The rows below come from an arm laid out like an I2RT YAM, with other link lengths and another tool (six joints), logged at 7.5 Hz.
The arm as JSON. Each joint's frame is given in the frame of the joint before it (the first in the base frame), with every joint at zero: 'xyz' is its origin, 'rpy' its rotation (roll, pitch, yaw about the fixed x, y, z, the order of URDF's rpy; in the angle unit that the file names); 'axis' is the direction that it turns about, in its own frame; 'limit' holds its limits. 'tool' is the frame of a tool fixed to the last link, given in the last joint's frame.
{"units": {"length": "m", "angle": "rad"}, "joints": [
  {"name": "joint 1", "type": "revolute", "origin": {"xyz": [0.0, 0.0, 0.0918], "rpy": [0.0, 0.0, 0.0]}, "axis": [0.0, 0.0, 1.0], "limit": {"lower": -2.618, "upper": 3.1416}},
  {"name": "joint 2", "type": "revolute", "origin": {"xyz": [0.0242, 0.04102, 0.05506], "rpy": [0.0, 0.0, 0.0]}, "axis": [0.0, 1.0, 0.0], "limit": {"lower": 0.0, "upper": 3.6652}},
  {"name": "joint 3", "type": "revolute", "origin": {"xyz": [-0.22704, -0.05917, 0.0], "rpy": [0.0, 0.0, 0.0]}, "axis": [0.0, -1.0, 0.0], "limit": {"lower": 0.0, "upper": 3.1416}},
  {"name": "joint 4", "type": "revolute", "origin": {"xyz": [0.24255, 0.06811, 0.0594], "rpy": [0.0, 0.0, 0.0]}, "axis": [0.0, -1.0, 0.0], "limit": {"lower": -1.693, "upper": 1.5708}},
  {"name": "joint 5", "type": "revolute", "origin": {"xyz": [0.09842, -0.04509, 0.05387], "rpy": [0.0, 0.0, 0.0]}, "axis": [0.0, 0.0, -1.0], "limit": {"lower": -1.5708, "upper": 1.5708}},
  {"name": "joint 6", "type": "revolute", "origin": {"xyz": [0.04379, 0.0, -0.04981], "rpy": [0.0, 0.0, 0.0]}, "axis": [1.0, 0.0, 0.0], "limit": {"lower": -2.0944, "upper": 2.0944}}
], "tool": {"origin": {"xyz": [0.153, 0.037, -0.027], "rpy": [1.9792, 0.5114, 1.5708]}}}
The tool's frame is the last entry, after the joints.
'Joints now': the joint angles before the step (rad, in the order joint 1, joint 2, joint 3, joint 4, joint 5, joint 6). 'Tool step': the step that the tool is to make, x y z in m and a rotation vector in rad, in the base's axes. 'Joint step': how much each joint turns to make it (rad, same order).
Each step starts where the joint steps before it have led.
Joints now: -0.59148, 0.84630, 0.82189, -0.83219, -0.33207, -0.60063
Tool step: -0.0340, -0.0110, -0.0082, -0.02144, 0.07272, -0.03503
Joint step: -0.09051, -0.04687, 0.00271, -0.12275, 0.01237, -0.08561
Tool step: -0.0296, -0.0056, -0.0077, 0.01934, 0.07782, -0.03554
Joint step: -0.09069, 0.00000, 0.02112, -0.11417, 0.00004, -0.07008
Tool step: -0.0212, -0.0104, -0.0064, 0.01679, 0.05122, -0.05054
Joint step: -0.09578, 0.01703, 0.01081, -0.05826, 0.00034, -0.05494
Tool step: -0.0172, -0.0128, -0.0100, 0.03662, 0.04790, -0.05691
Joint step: -0.10096, 0.05667, 0.00775, -0.02478, -0.00471, -0.04907
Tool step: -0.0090, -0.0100, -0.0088, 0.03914, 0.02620, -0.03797
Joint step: -0.06946, 0.06619, 0.00718, 0.00180, -0.01070, -0.03131
